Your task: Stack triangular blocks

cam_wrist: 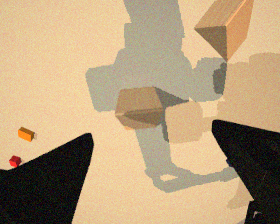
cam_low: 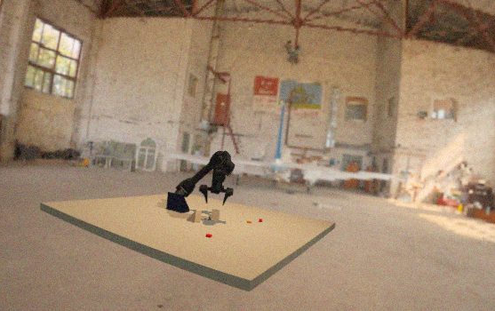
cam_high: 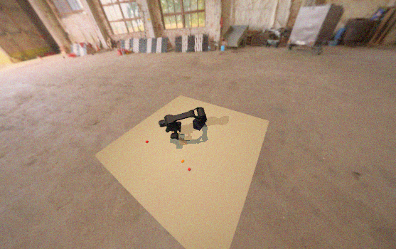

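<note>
The tan triangular block lies 20 mm to the left of my gripper tip and 80 mm below it. From my gripper tip the other things lie so: small red cube (180 mm ahead, 240 mm to the left, 90 mm below); then small orange piece (150 mm ahead, 150 mm to the left, 90 mm below).
</note>
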